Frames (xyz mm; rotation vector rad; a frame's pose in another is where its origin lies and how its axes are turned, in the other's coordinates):
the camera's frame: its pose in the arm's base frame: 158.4 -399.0 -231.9 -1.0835 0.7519 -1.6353
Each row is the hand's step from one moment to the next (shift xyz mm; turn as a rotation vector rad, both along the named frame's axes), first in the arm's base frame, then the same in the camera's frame.
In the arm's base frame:
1: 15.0 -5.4 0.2 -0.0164 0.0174 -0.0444
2: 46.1 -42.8 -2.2 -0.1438 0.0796 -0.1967
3: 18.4 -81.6 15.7 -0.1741 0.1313 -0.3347
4: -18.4 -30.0 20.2 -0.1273 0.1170 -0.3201
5: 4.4 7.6 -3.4 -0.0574 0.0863 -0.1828
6: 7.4 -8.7 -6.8 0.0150 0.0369 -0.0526
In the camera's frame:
1: 3.6 7.4 13.6 -0.0279 0.0265 -0.0326
2: 35.1 33.4 40.1 -0.1186 0.0885 -0.2093
3: 80.2 19.2 21.1 -0.2053 0.1797 -0.2918
4: 36.4 -15.3 -9.4 -0.1923 0.1900 -0.2434
5: -8.7 2.3 2.8 -0.1300 0.1084 -0.1246
6: 5.5 11.5 3.8 -0.0522 0.0398 -0.0068

